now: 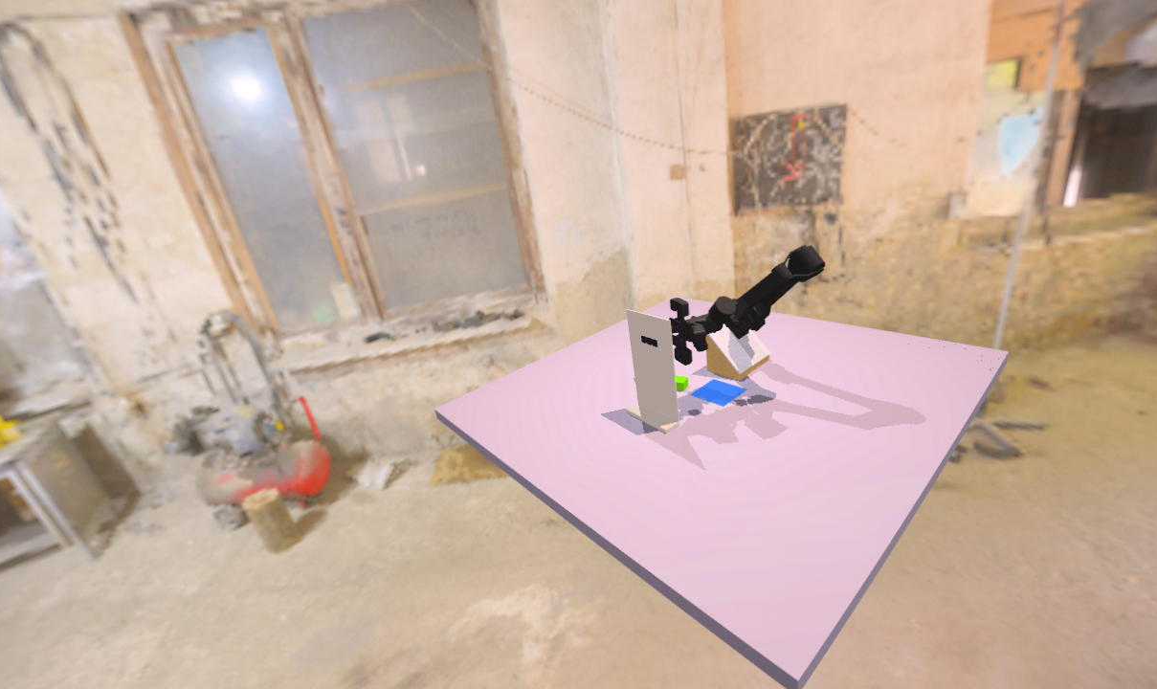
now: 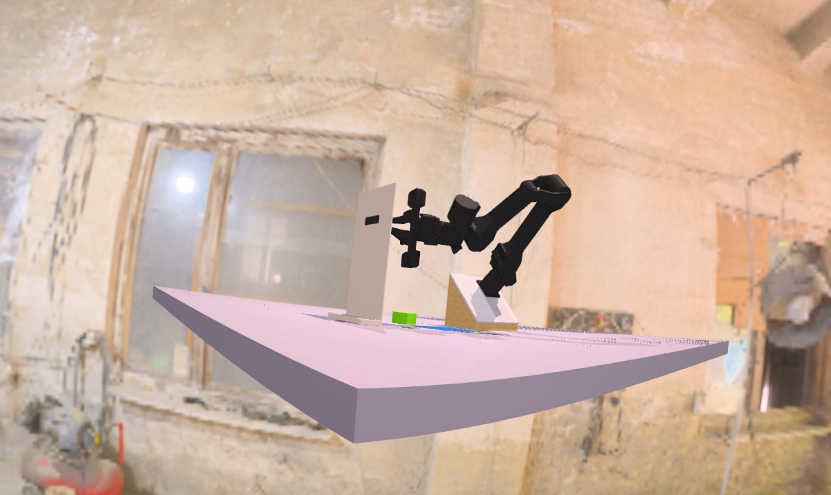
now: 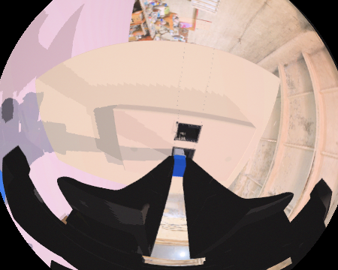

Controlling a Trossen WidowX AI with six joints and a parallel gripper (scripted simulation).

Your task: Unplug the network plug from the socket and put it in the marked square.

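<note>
My gripper tip is now 90 mm above the beige upright panel and 30 mm short of it. Round my gripper tip: grey plug (10 mm ahead).
</note>
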